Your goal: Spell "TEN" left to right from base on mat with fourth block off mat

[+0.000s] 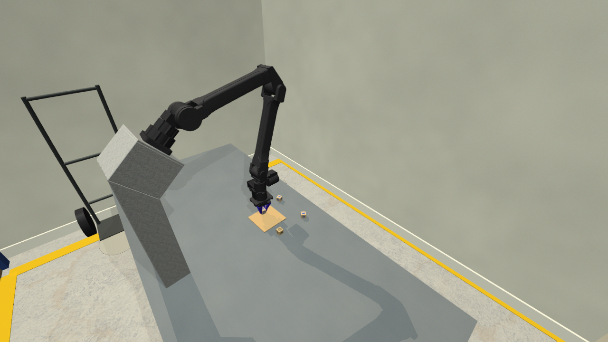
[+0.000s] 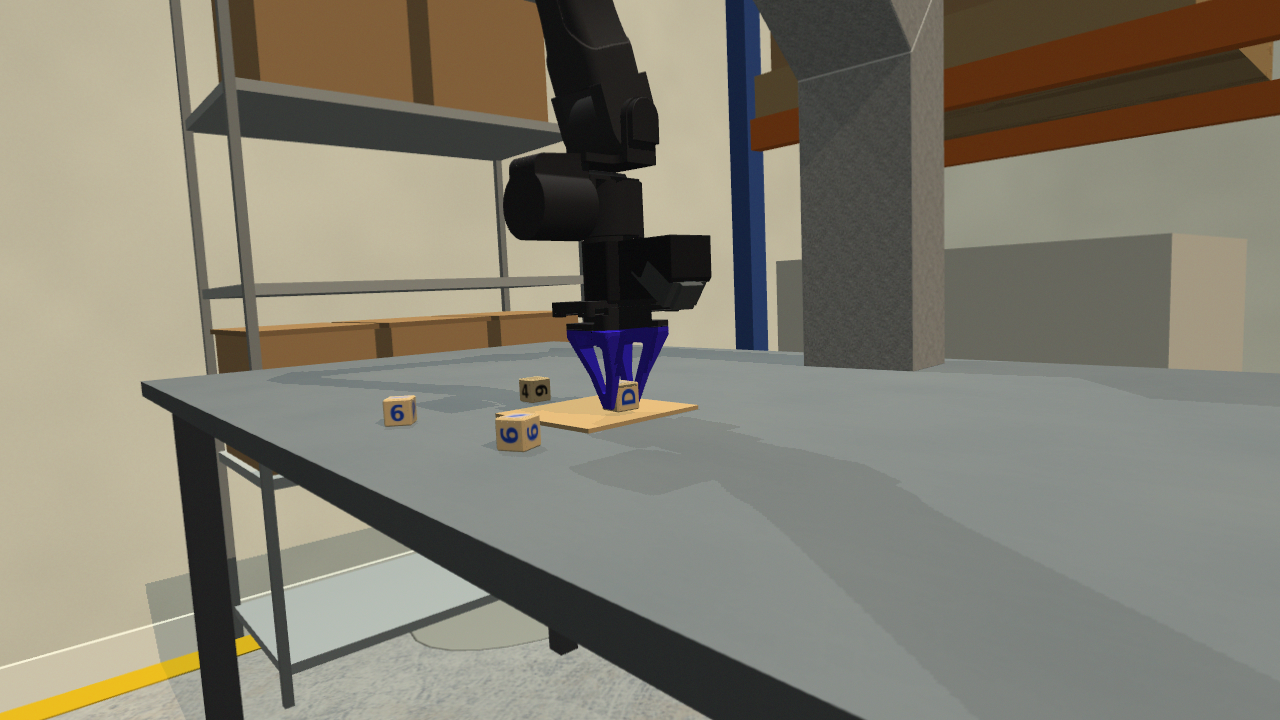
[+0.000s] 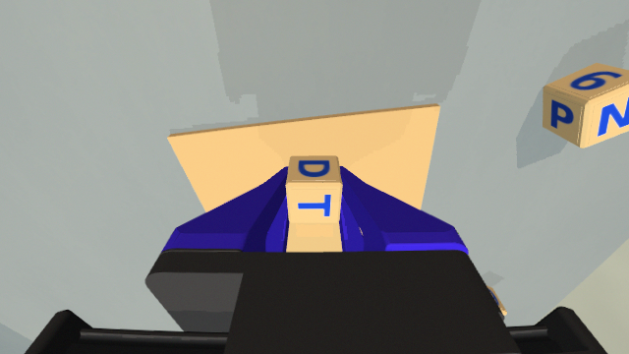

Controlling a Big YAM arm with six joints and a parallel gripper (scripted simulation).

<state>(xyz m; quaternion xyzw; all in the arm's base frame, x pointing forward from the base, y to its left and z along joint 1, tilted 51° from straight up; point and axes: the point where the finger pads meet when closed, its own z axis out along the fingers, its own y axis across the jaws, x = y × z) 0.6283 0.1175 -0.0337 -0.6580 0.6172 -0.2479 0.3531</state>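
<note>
Now: the tan mat 10 mm ahead of my hand, 40 mm to the right of it and 20 mm below it.
</note>
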